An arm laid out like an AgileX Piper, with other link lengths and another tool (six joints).
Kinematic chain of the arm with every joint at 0, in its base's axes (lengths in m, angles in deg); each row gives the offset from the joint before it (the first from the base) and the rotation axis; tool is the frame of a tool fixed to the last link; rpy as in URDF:
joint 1: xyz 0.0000 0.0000 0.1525 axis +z
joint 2: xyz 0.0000 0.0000 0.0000 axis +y
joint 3: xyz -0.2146 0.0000 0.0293 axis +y
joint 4: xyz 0.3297 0.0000 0.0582 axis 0.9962 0 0.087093
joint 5: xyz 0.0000 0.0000 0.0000 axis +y
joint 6: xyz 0.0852 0.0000 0.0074 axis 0.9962 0 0.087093
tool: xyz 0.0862 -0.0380 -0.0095 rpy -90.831 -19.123 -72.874
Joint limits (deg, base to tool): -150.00..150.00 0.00..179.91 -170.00..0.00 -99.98..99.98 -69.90..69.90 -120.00..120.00
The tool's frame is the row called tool.
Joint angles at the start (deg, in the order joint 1, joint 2, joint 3, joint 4, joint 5, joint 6):
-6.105, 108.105, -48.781, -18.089, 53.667, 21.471
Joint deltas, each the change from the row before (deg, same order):
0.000, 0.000, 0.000, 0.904, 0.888, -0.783
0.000, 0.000, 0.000, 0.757, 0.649, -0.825
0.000, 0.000, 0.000, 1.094, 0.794, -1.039
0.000, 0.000, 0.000, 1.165, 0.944, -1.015
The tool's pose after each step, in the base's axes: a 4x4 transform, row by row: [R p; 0 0 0 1], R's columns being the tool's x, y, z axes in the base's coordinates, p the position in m. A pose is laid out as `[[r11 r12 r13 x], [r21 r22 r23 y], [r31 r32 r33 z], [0 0 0 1]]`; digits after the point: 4 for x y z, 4 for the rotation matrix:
[[-0.0009 -0.9427 -0.3337 0.2333], [-0.9943 -0.0347 0.1007 -0.0997], [-0.1065 0.3319 -0.9373 -0.0492], [0 0 0 1]]
[[-0.0017 -0.9382 -0.3461 0.2315], [-0.9931 -0.0390 0.1106 -0.0982], [-0.1173 0.3439 -0.9317 -0.0489], [0 0 0 1]]
[[-0.0047 -0.9327 -0.3607 0.2291], [-0.9912 -0.0435 0.1254 -0.0959], [-0.1326 0.3581 -0.9242 -0.0486], [0 0 0 1]]
[[-0.0099 -0.9262 -0.3769 0.2264], [-0.9888 -0.0470 0.1414 -0.0934], [-0.1487 0.3741 -0.9154 -0.0481], [0 0 0 1]]

